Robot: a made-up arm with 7 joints. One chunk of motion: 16 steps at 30 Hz.
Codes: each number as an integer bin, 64 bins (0 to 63) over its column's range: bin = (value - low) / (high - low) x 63, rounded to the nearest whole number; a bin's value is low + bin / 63 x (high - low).
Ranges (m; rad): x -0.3..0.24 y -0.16..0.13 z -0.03..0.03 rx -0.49..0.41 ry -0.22..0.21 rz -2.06..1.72
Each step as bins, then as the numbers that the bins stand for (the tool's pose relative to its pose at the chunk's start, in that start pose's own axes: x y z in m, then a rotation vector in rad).
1 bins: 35 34 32 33 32 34
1 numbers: 0.0000 -0.0035 0.0005 -0.0186 -0.0016 -0.0200
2 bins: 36 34 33 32 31 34
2 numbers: 0.0086 -0.0035 0.0014 -0.0329 -0.0084 -0.0200
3 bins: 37 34 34 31 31 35
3 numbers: 0.0171 -0.0035 0.0024 -0.0471 -0.0084 0.0400
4 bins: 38 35 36 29 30 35
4 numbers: 0.0257 0.0011 0.0043 -0.0757 -0.0152 0.0400
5 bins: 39 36 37 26 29 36
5 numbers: 0.0343 0.0057 0.0052 -0.1186 -0.0221 0.1000
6 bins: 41 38 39 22 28 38
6 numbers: 0.0514 0.0149 0.0071 -0.1757 -0.0289 0.2200
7 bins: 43 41 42 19 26 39
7 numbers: 0.0686 0.0287 0.0100 -0.2186 -0.0425 0.2800
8 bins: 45 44 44 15 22 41
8 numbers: 0.0857 0.0425 0.0119 -0.2757 -0.0698 0.4000
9 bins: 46 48 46 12 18 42
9 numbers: 0.0943 0.0610 0.0138 -0.3186 -0.0971 0.4600
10 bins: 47 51 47 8 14 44
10 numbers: 0.1029 0.0748 0.0148 -0.3757 -0.1244 0.5800
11 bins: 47 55 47 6 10 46
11 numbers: 0.1029 0.0932 0.0148 -0.4043 -0.1517 0.7000
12 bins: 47 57 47 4 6 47
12 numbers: 0.1029 0.1024 0.0148 -0.4329 -0.1790 0.7600
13 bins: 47 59 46 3 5 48
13 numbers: 0.1029 0.1116 0.0138 -0.4471 -0.1859 0.8200
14 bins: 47 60 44 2 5 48
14 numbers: 0.1029 0.1162 0.0119 -0.4614 -0.1859 0.8200
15 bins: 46 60 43 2 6 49
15 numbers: 0.0943 0.1162 0.0110 -0.4614 -0.1790 0.8800
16 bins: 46 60 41 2 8 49
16 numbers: 0.0943 0.1162 0.0090 -0.4614 -0.1654 0.8800
